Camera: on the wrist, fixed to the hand. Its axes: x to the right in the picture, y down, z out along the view.
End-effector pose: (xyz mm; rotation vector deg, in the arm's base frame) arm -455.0 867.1 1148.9 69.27 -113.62 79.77
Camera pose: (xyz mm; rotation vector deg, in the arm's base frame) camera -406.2 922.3 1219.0 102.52 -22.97 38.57
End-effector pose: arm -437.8 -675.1 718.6 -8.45 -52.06 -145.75
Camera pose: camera -469.3 -671.9 622.0 -41.87 40.32 113.85
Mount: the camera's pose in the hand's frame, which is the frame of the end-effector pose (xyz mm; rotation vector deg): 4.0 -71.8 -71.9 4.83 13.59 -87.30
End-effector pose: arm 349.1 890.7 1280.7 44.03 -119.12 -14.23
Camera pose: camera 435.7 839.2 1294.5 124.03 -51.60 -46.51
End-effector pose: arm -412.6 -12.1 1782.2 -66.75 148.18 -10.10
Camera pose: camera -386.9 -63.5 1866.1 159.90 -67.57 39.97
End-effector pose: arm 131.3 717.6 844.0 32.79 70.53 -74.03
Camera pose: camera 39.2 760.5 838.8 18.79 -104.74 141.71
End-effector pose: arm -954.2 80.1 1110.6 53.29 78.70 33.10
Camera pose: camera -1035.7 60.1 1053.2 -16.96 107.03 -32.18
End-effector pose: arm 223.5 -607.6 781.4 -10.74 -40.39 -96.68
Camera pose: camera 173.5 -644.4 700.9 -44.65 41.82 165.37
